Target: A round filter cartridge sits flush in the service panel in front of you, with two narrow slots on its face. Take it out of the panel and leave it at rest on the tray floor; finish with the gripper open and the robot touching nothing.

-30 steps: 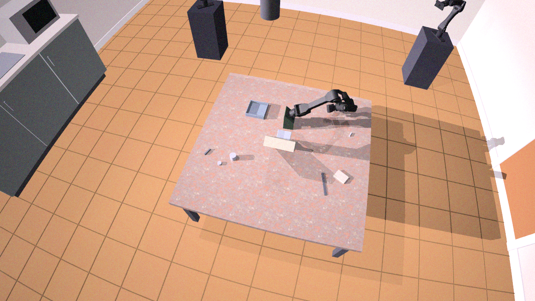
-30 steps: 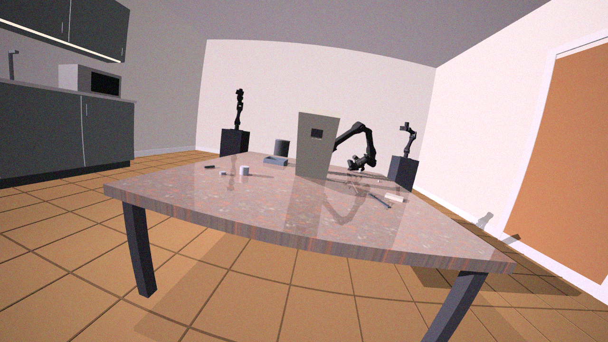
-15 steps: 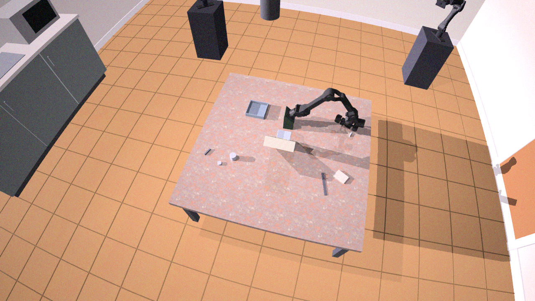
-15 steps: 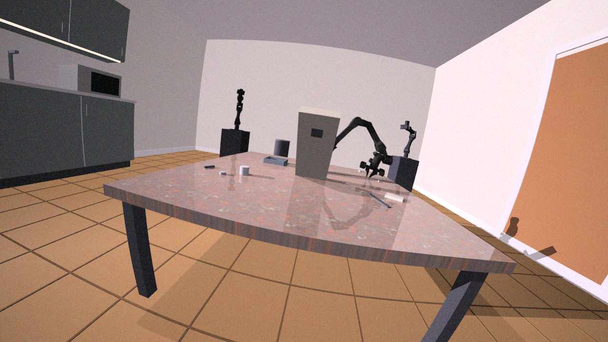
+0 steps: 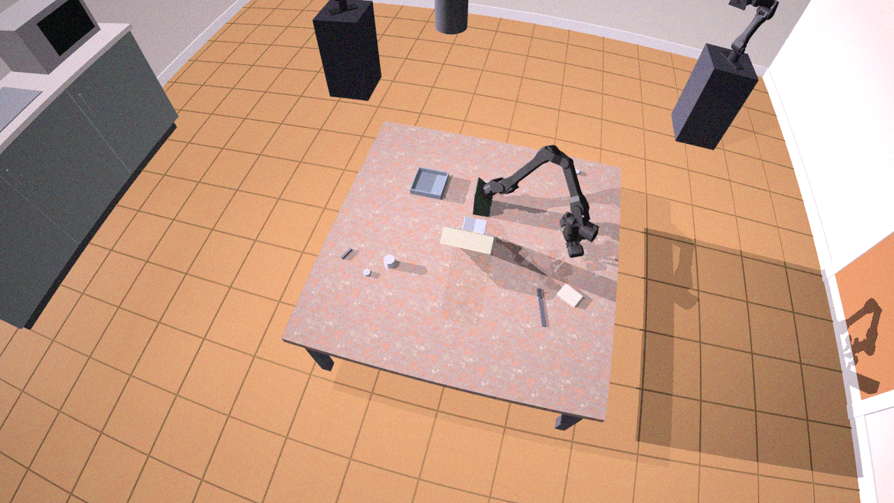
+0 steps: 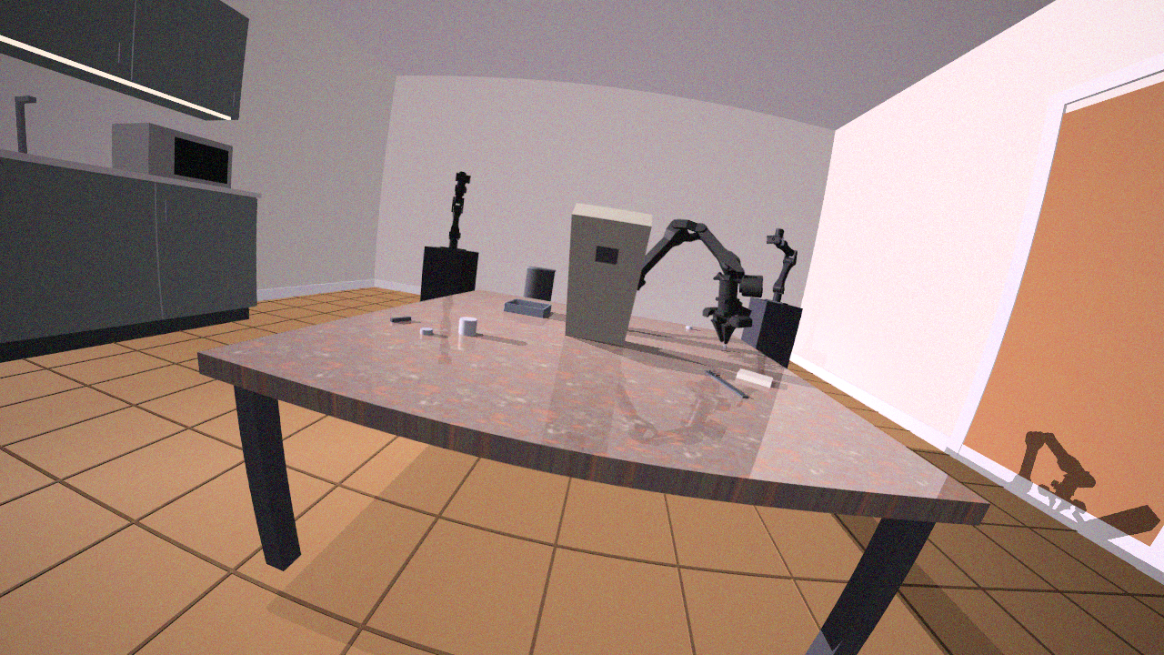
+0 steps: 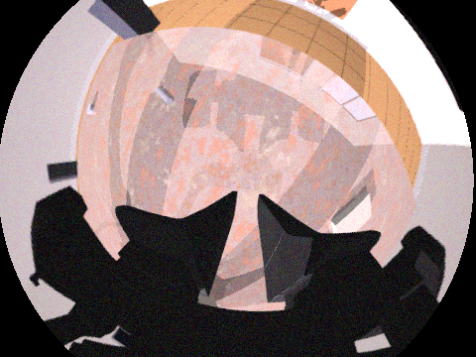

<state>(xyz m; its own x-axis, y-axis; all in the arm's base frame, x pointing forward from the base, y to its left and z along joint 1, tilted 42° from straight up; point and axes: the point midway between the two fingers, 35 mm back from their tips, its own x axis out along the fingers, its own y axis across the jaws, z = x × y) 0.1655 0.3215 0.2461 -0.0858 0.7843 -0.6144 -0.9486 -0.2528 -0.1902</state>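
Right now my gripper tip is 20 cm short of the white round filter cartridge, 42 cm to the left of it and 22 cm below it. Round my gripper tip: beige block (21 cm ahead, 3 cm to the left, 4 cm below); grey-blue tray (24 cm behind, 69 cm to the right, 4 cm below).
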